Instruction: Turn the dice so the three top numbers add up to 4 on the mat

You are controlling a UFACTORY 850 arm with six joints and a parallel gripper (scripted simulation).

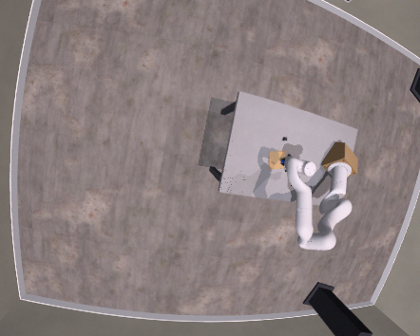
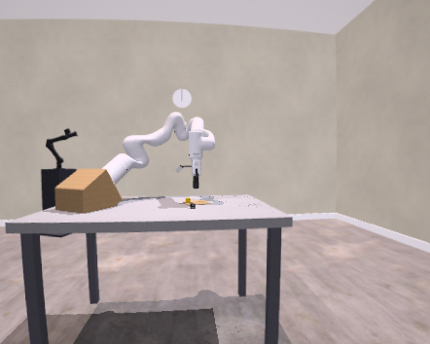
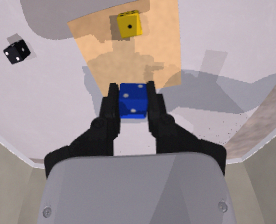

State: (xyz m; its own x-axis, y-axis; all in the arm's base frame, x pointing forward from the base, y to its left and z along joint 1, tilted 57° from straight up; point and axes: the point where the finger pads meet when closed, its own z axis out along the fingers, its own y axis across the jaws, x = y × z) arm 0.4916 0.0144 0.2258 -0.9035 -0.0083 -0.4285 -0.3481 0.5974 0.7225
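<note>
Now: hand 11 cm above the tan mat. From my hand the other things lie so: yellow die: 4 cm behind, 2 cm to the right, 9 cm below; black die: 3 cm ahead, 17 cm to the right, 10 cm below; blue die: 1 cm below.
</note>
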